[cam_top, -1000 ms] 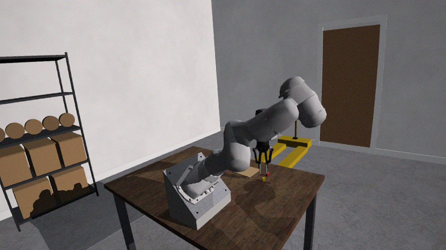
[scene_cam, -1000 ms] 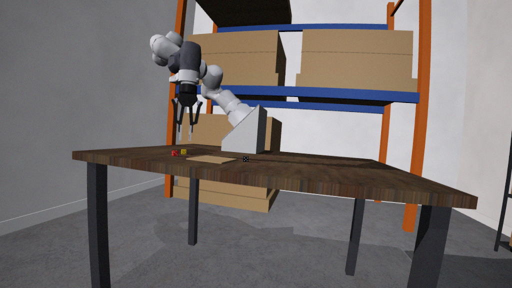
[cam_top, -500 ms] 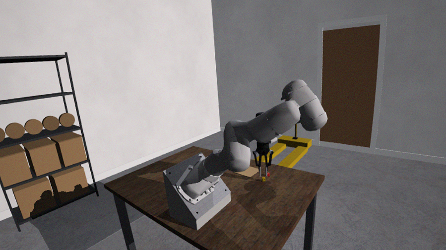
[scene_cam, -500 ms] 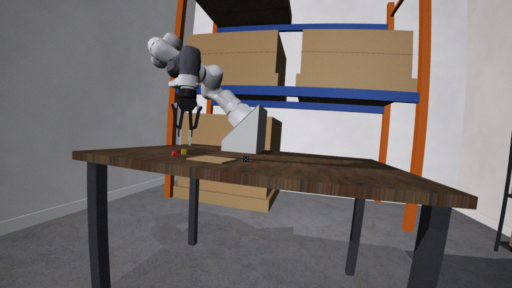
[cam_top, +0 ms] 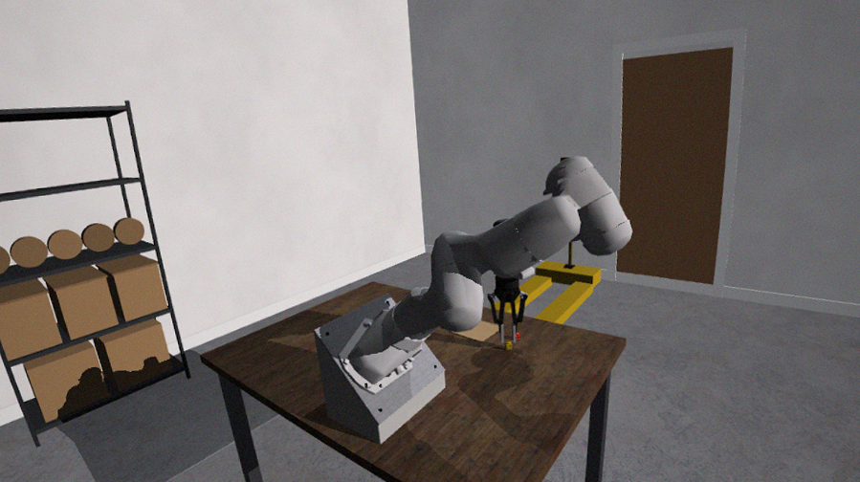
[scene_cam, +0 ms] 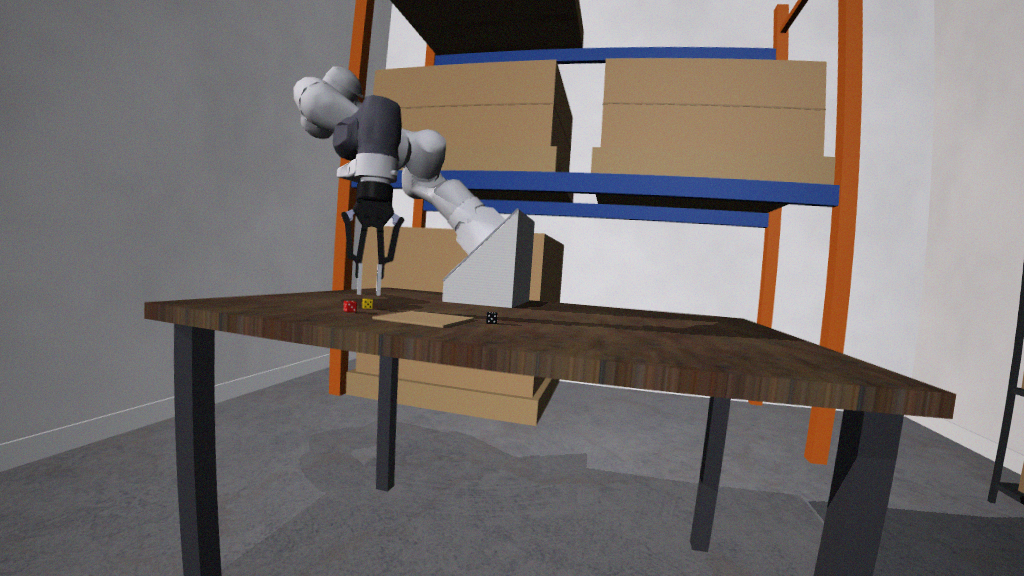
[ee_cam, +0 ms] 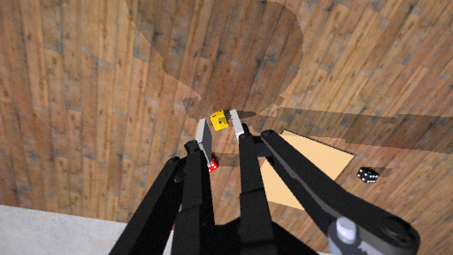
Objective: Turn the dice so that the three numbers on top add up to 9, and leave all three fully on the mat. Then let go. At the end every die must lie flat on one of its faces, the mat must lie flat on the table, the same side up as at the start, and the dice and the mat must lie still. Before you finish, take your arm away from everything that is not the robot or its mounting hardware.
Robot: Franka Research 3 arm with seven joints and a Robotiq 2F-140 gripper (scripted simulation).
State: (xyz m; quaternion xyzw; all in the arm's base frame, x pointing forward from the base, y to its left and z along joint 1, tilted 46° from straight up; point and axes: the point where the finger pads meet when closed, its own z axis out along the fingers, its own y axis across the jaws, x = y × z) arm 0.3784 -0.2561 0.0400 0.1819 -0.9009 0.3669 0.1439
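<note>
The yellow die lies 5 cm below my hand. The rest, counted from my hand: red die (8 cm ahead, 5 cm below); then black die (7 cm ahead, 28 cm to the left, 5 cm below); then tan mat (9 cm ahead, 15 cm to the left, 6 cm below).
</note>
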